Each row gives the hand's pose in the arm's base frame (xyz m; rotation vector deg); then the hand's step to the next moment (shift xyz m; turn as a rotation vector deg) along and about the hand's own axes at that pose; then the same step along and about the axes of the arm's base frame.
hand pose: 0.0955 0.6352 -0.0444 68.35 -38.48 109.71
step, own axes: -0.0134 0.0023 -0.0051 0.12 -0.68 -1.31
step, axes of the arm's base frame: -0.0009 -0.0019 -0.0144 -0.13 1.41 -0.42
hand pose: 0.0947 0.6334 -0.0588 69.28 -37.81 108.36
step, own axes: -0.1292 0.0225 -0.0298 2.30 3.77 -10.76
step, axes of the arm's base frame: -0.0024 -0.0332 -0.1303 -9.12 6.81 -2.40
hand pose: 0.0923 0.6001 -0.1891 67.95 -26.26 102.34
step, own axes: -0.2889 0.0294 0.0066 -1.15 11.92 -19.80
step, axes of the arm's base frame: 0.0132 -0.1594 -0.2425 -20.33 7.37 -8.23
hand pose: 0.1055 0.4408 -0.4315 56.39 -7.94 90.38
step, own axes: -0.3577 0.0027 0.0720 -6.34 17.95 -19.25
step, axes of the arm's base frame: 0.0090 -0.3146 -0.1847 -25.60 1.41 -8.68
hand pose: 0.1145 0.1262 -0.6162 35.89 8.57 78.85
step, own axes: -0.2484 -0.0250 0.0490 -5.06 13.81 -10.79
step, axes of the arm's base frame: -0.0090 -0.2518 -0.0353 -17.92 -0.41 -3.39
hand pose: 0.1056 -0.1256 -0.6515 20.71 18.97 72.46
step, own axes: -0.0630 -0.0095 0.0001 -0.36 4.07 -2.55
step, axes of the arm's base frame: -0.0087 -0.0631 -0.0014 -4.70 0.92 -0.48
